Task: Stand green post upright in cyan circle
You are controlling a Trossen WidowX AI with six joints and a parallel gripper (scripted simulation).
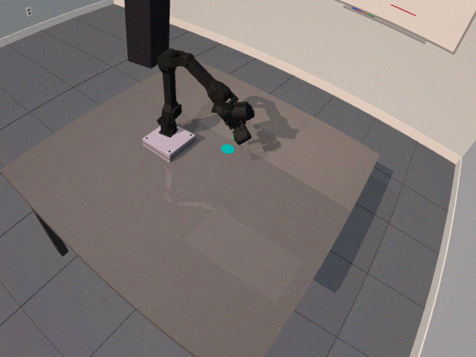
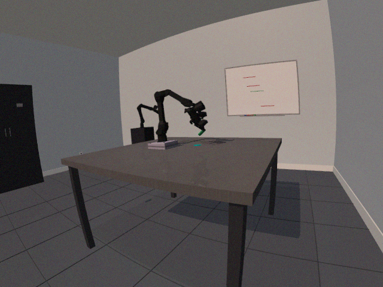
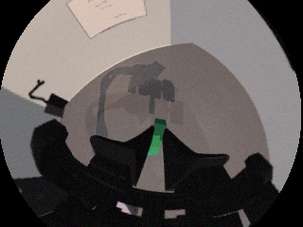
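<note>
My gripper tip is 110 mm above the cyan circle, 50 mm past it and 20 mm to the left of it. The rest, counted from my gripper tip: green post (10 mm to the right, 10 mm below, 10 mm behind).
</note>
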